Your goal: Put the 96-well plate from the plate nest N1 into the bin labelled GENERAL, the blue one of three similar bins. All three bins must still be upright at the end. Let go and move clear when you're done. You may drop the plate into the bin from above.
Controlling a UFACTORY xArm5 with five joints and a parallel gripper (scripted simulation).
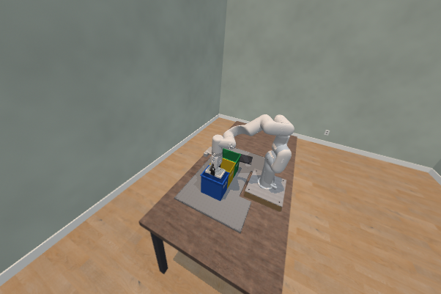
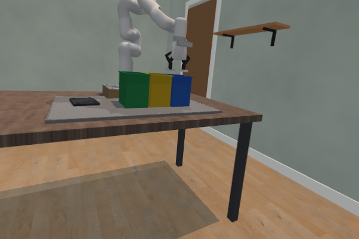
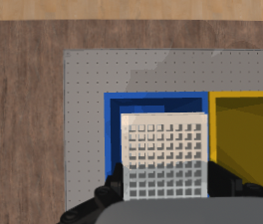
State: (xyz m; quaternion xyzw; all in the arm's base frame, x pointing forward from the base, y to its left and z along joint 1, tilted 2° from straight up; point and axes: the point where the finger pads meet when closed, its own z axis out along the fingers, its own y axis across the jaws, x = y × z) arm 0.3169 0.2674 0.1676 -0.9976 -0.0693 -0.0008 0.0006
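My hand is 1 cm above the white 96-well plate. From my hand the other things lie so: blue bin (13 cm below); then yellow bin (13 cm to the right, 13 cm below, 2 cm ahead); then green bin (26 cm to the right, 13 cm below, 4 cm ahead).
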